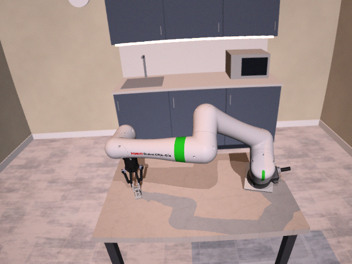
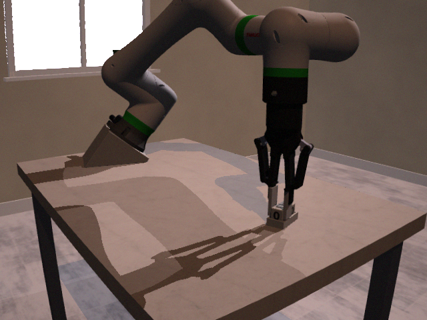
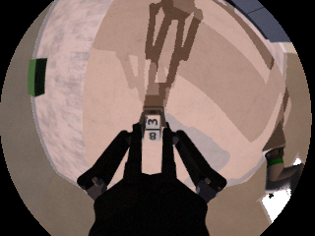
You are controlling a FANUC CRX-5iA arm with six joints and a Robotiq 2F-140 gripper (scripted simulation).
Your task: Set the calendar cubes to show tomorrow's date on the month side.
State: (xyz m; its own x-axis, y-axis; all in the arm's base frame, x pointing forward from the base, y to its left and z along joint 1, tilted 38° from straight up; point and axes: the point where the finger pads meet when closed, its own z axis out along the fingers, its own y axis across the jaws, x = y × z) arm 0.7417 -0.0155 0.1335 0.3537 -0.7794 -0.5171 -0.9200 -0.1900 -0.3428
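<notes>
Now: hand 40 mm above the wooden calendar tray, 20 mm to the right of it and 10 mm past it.
</notes>
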